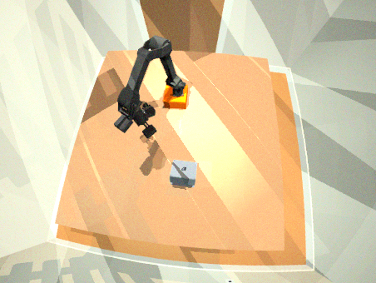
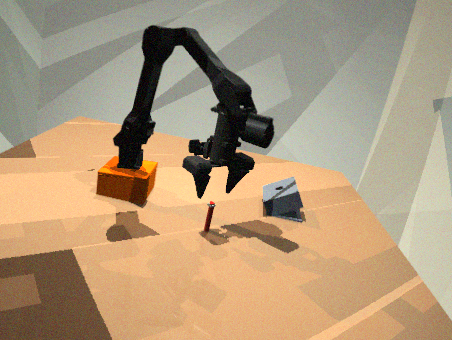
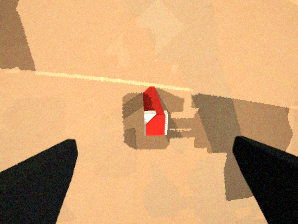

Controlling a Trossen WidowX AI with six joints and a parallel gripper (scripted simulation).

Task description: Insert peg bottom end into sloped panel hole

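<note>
The dark red peg lies 4 cm below my gripper tip. Also, from my gripper tip: grey sloped panel: 26 cm ahead, 18 cm to the left, 6 cm below.
</note>
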